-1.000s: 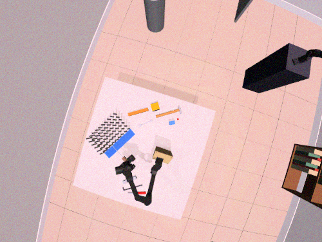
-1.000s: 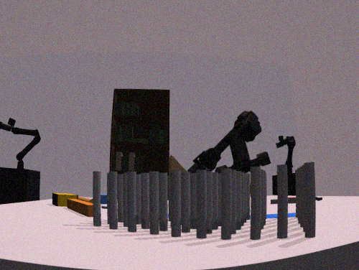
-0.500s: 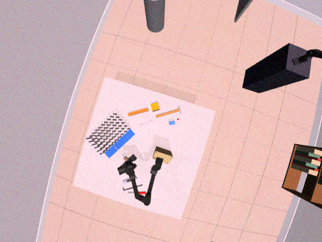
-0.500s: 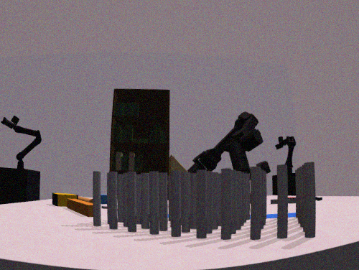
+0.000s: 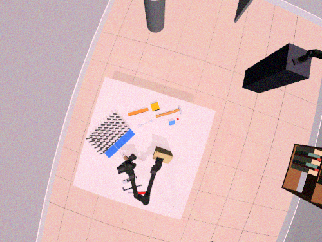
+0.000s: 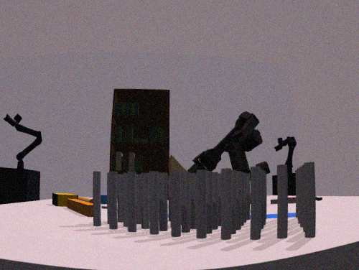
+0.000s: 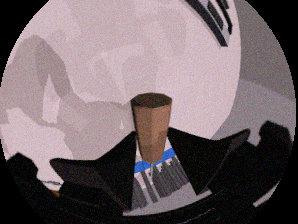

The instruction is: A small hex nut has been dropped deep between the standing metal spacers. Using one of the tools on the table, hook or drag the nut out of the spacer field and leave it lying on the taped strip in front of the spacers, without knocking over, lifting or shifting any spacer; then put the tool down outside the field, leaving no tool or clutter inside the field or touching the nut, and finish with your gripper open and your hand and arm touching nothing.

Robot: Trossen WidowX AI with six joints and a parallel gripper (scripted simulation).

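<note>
Right now the blue taped strip is 13 cm ahead of my gripper tip, 13 cm to the right of it and 3 cm below it. Also, from my gripper tip: red-handled tool (18 cm behind, 35 cm to the left, 3 cm below); then grey block (8 cm behind, 23 cm to the left, 2 cm below); then orange bar (2 cm ahead, 52 cm to the right, 2 cm below).
</note>
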